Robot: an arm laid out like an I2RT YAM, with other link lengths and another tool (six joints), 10 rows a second.
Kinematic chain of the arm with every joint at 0, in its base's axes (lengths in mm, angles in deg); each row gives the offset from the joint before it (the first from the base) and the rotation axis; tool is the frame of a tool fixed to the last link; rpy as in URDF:
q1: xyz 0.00 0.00 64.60 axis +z
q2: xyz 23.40 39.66 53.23 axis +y
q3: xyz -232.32 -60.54 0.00 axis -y
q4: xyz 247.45 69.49 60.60 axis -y
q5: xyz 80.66 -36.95 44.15 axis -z
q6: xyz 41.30 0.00 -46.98 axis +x
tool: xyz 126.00 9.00 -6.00 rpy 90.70 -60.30 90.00
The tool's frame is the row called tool.
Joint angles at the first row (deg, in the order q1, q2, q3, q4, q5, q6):
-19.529 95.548 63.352 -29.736 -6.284 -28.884
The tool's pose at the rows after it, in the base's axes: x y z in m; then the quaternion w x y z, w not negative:
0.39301, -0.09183, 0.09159, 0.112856, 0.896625, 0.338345, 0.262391
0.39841, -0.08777, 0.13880, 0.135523, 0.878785, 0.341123, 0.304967
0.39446, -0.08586, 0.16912, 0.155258, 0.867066, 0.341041, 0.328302
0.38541, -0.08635, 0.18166, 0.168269, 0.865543, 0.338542, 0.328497
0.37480, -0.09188, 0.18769, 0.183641, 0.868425, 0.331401, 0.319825
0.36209, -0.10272, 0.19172, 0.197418, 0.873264, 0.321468, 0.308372
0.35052, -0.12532, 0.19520, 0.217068, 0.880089, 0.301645, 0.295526
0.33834, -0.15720, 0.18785, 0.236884, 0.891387, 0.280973, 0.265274
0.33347, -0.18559, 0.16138, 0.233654, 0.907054, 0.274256, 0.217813
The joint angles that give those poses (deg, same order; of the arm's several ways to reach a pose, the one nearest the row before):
-19.070 91.284 67.264 -33.277 -8.557 -28.053
-18.699 86.281 69.909 -35.134 -9.584 -27.900
-18.611 82.062 70.718 -36.424 -9.562 -27.966
-18.611 79.264 70.674 -38.216 -8.404 -28.119
-19.092 76.970 70.173 -39.769 -6.546 -28.381
-20.710 74.936 69.713 -41.518 -5.279 -29.168
-24.097 73.932 69.714 -42.348 -4.229 -30.392
-28.491 75.045 69.756 -42.502 -2.481 -32.687
-31.704 80.510 70.805 -42.412 -0.623 -35.332

